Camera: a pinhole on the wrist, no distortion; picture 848 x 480 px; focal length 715.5 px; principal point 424.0 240.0 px. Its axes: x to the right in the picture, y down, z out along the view. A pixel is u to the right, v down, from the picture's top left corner.
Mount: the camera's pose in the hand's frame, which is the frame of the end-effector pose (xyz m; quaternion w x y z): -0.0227 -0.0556 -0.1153 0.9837 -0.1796 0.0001 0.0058
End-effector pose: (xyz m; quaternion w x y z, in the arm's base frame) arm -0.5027 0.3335 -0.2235 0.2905 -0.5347 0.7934 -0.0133
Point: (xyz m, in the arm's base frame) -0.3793 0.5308 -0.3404
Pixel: 154 145
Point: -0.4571 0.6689 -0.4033
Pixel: 106 359
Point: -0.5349 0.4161 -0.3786
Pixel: 499 406
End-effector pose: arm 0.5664 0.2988 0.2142 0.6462 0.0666 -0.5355 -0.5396
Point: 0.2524 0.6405 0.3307
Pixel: 272 75
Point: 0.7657 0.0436 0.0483
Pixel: behind the camera
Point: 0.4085 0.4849 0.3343
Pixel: 386 189
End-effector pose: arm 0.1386 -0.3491 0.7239 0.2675 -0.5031 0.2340 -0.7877
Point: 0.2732 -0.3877 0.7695
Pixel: 507 195
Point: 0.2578 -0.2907 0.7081
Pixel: 198 130
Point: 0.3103 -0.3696 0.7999
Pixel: 487 106
